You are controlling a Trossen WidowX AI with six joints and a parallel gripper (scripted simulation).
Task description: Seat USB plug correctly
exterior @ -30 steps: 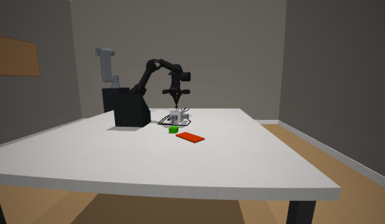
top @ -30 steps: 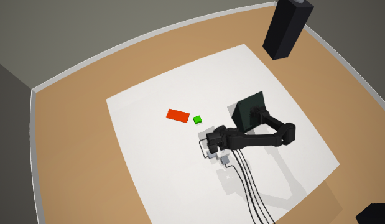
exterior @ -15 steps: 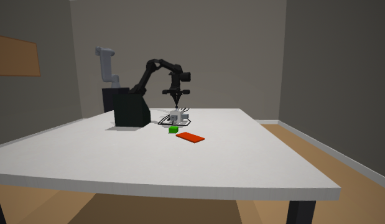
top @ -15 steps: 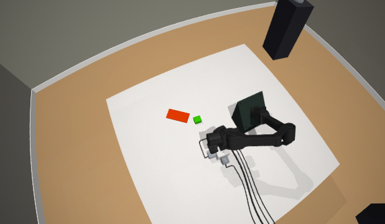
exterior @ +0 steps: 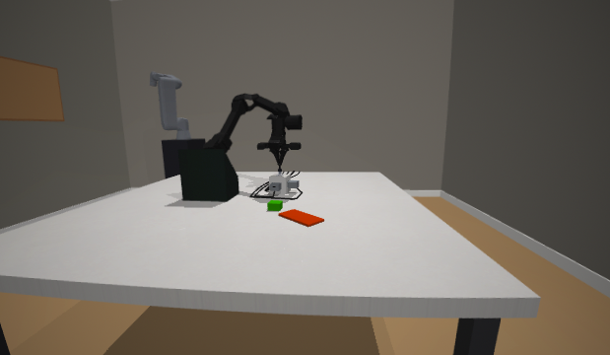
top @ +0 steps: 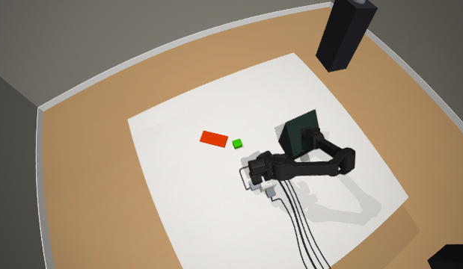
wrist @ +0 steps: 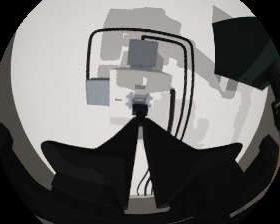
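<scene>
Right now the dark USB plug is 20 mm below my gripper tip. Also, from my gripper tip: green block 250 mm to the right, 110 mm below, 60 mm ahead; orange-red slab 330 mm to the right, 170 mm ahead, 120 mm below.
</scene>
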